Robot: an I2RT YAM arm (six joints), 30 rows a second.
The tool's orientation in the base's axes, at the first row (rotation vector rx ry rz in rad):
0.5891, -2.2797, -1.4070
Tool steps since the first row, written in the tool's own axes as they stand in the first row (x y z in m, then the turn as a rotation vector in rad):
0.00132, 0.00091, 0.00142, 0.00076, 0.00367, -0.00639
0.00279, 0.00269, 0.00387, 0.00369, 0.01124, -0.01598
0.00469, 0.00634, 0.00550, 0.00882, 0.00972, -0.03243
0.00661, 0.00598, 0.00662, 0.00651, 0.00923, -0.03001
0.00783, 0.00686, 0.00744, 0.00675, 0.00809, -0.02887
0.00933, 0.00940, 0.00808, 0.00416, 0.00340, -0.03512
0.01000, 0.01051, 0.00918, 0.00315, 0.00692, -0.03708
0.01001, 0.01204, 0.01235, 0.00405, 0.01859, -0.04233
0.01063, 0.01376, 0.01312, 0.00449, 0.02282, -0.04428
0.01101, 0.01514, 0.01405, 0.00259, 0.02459, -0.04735
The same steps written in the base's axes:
-0.00199, 0.00070, 0.00038, 0.00225, -0.00362, 0.00605
-0.00478, 0.00243, 0.00113, 0.00385, -0.00920, 0.01720
-0.00776, 0.00408, 0.00395, 0.00858, -0.02470, 0.02324
-0.00990, 0.00371, 0.00338, 0.00928, -0.02187, 0.02154
-0.01148, 0.00401, 0.00397, 0.00864, -0.02162, 0.02006
-0.01344, 0.00470, 0.00616, 0.01481, -0.02672, 0.01814
-0.01475, 0.00560, 0.00678, 0.01619, -0.02619, 0.02202
-0.01667, 0.00855, 0.00684, 0.01657, -0.02580, 0.03484
-0.01784, 0.00947, 0.00814, 0.01664, -0.02576, 0.03951
-0.01886, 0.01051, 0.00904, 0.01960, -0.02627, 0.04218

